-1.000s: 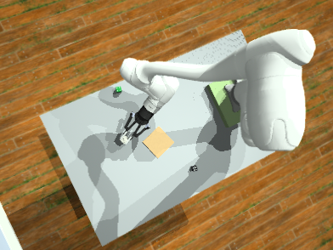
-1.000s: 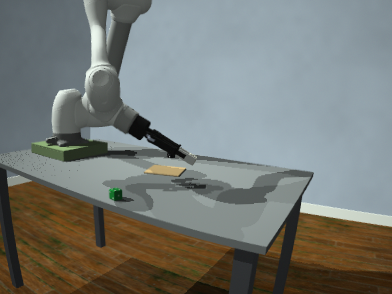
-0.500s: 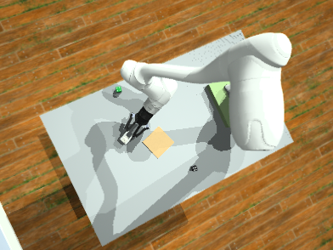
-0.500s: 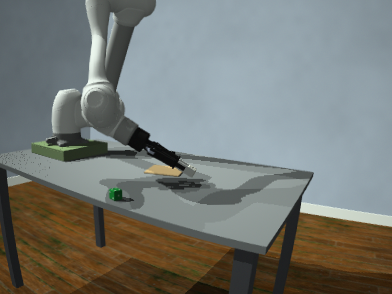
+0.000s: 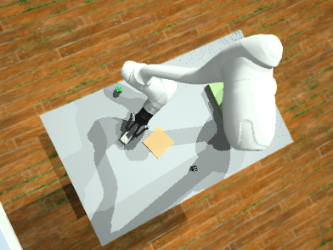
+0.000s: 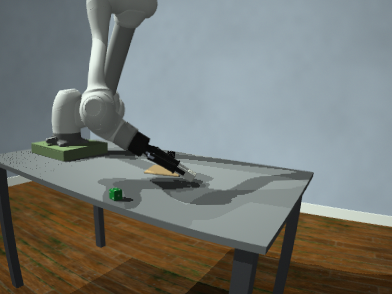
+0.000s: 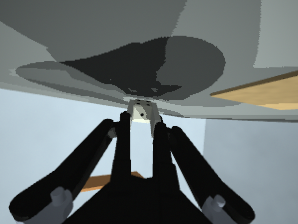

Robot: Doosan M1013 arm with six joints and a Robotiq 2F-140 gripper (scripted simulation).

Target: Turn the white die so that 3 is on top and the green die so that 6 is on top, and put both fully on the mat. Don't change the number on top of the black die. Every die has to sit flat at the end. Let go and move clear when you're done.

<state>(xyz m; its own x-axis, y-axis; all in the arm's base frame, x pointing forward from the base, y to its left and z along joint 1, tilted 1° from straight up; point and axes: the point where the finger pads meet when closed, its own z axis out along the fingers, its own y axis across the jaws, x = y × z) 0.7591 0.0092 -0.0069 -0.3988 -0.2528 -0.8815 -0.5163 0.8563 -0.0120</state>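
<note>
Now: the white die 20 mm ahead of my hand, 10 mm to the left of it and 10 mm below it. From my hand the other things lie so: green die: 40 mm behind, 290 mm to the right, 30 mm below; black die: 320 mm behind, 320 mm to the left, 30 mm below; tan mat: 170 mm behind, 90 mm to the left, 40 mm below.
</note>
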